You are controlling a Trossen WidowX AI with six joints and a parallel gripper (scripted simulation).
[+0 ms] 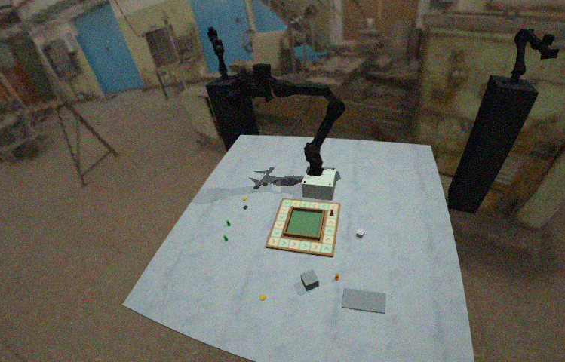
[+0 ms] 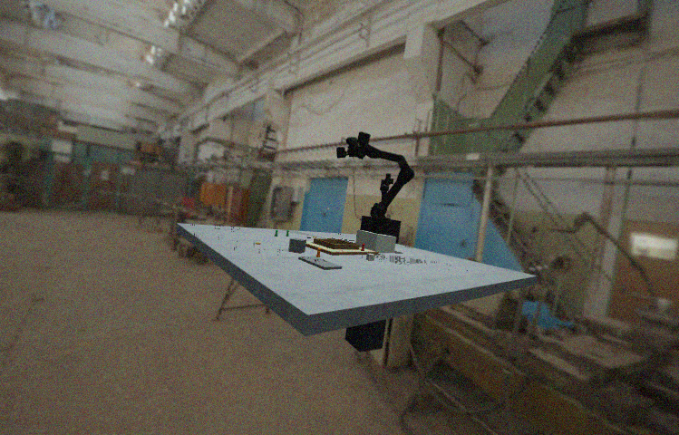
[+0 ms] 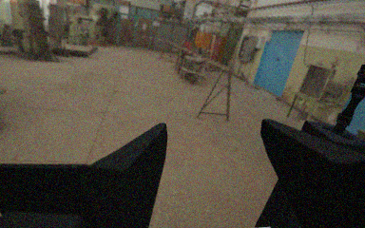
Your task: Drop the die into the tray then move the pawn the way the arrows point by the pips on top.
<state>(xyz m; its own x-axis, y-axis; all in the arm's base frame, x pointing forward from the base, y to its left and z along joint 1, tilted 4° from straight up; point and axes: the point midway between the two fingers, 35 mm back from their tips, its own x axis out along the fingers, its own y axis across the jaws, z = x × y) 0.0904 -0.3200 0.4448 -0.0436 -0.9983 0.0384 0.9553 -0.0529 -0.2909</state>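
Right now the white die is 640 mm to the left of my gripper tip, 520 mm below it and 180 mm ahead of it. The rest, counted from my gripper tip: green dice tray (530 mm below, 400 mm to the left, 210 mm ahead); then dark piece (540 mm below, 200 mm ahead, 80 mm to the left); then red pawn (510 mm below, 500 mm to the left, 120 mm ahead).
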